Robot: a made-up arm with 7 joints. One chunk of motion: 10 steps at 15 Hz.
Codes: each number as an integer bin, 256 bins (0 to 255) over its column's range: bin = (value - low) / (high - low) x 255, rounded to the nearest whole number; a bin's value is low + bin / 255 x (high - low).
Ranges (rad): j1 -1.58..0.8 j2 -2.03..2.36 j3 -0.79..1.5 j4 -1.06..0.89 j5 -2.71..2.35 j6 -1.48..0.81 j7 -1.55..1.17
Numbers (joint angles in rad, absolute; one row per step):
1: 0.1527 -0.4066 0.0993 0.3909 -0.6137 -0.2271 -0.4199
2: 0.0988 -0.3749 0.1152 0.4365 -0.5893 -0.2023 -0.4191
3: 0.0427 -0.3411 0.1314 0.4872 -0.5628 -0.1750 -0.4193
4: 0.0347 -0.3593 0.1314 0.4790 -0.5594 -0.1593 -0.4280
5: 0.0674 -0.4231 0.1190 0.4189 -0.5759 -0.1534 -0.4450
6: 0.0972 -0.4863 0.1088 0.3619 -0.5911 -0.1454 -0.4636
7: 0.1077 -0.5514 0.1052 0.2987 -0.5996 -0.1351 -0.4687
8: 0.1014 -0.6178 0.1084 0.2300 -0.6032 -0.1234 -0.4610
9: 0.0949 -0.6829 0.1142 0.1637 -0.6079 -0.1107 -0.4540
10: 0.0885 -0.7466 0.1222 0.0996 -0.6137 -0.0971 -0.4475
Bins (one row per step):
1: 186 94 99 190 106 140 106
2: 180 96 101 196 107 142 106
3: 174 98 103 202 108 145 106
4: 173 97 103 201 108 147 105
5: 177 93 101 193 108 148 104
6: 180 90 100 186 107 149 102
7: 181 86 100 178 106 150 101
8: 180 82 100 169 106 151 102
9: 179 78 101 160 106 152 103
10: 179 75 102 152 106 154 103

